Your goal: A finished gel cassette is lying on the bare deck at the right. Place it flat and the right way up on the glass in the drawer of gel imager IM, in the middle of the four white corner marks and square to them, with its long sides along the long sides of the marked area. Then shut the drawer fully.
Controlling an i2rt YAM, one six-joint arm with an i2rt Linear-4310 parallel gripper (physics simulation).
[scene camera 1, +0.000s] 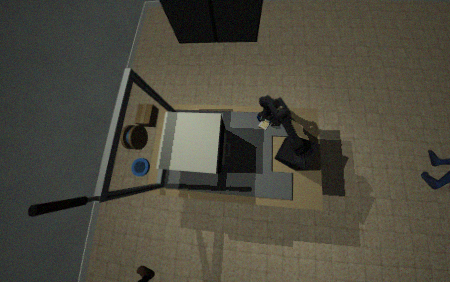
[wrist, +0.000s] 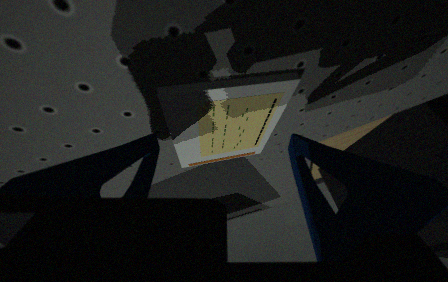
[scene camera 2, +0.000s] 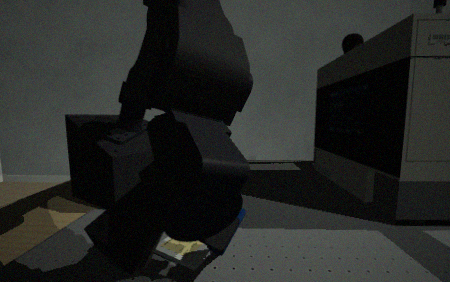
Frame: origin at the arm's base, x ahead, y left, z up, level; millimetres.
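Seen in the pictures: gripper, fingertip midpoint: (scene camera 1: pixel 264 123) (wrist: pixel 223 141); arm's base, link origin: (scene camera 1: pixel 298 151) (scene camera 2: pixel 128 129).
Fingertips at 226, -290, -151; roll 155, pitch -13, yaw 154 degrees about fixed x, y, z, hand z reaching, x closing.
Note:
Pixels of each thing's middle, then the offset from my fingertips to it, as dx, dy, dz. "spot": a spot on its surface instead. Level surfaces: height alone.
- gel cassette, body centre: (wrist: pixel 225 132) (scene camera 2: pixel 194 240) (scene camera 1: pixel 264 124) -1, +8, -11
- large pale-topped box, body centre: (scene camera 2: pixel 420 122) (scene camera 1: pixel 196 145) +581, +243, +171
- deck, surface height: dz -14
- long dark bar, surface spot: (scene camera 1: pixel 235 189) spot: +267, +603, -14
The gel cassette (scene camera 1: pixel 264 125) (scene camera 2: pixel 182 247) (wrist: pixel 240 122) lies flat on the grey perforated deck, with a yellow gel bearing dark dashed lines, a pale frame and an orange strip along its near edge in the wrist view. My gripper (scene camera 1: pixel 261 121) (wrist: pixel 223 141) is open; its blue fingers stand apart on either side of the cassette in the wrist view, touching nothing that I can see. The large pale-topped box (scene camera 1: pixel 192 142), dark-fronted in scene camera 2 (scene camera 2: pixel 362 120), appears to be the imager. Its drawer, glass and corner marks cannot be made out in the shadow.
The deck (scene camera 1: pixel 274 185) (scene camera 2: pixel 310 245) surrounds the arm's base (scene camera 1: pixel 300 152). A long dark bar (scene camera 1: pixel 235 189) lies along the deck's lower side in scene camera 1. A brown box (scene camera 1: pixel 146 115), a round brown container (scene camera 1: pixel 135 137) and a blue round dish (scene camera 1: pixel 140 167) stand behind the imager.

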